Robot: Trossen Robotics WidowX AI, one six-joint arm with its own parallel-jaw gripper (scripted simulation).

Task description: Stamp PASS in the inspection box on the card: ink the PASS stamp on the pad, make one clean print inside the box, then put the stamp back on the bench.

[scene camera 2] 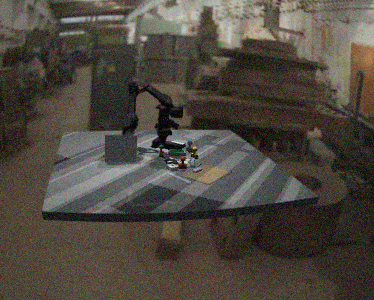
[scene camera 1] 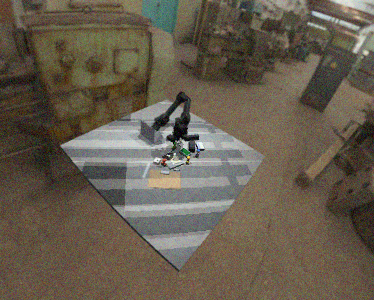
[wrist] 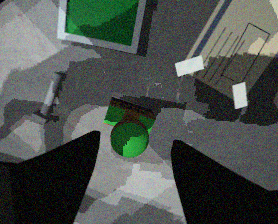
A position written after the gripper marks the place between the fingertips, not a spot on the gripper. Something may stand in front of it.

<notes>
In view: the gripper (wrist: 136,142) and a pass stamp (wrist: 129,137).
</notes>
